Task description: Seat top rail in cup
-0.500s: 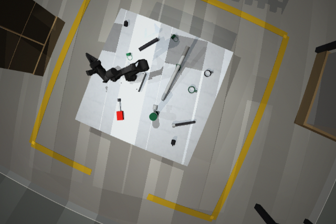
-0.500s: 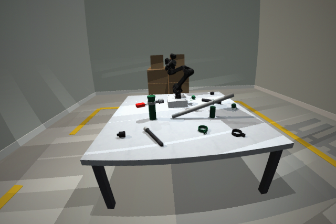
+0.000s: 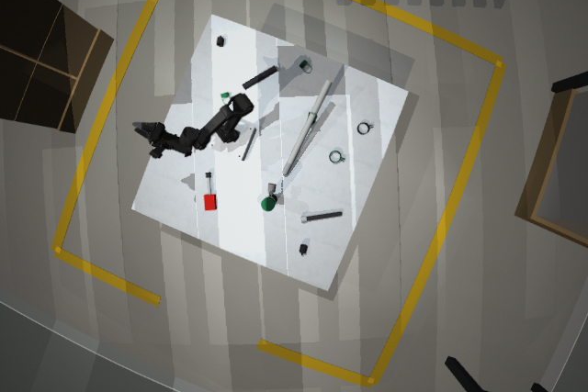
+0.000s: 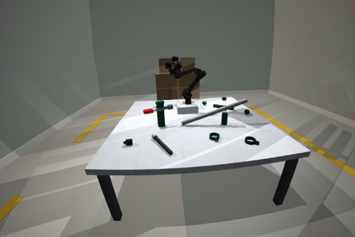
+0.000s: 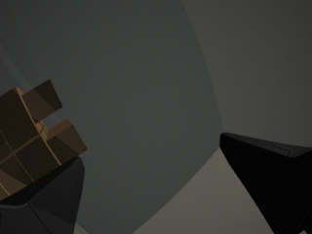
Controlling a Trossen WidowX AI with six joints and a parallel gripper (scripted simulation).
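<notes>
Right now the white rail-end cup is 540 mm ahead of my gripper tip and 360 mm below it. The rest, counted from my gripper tip: small green post (530 mm ahead, 450 mm to the left, 400 mm below).
</notes>
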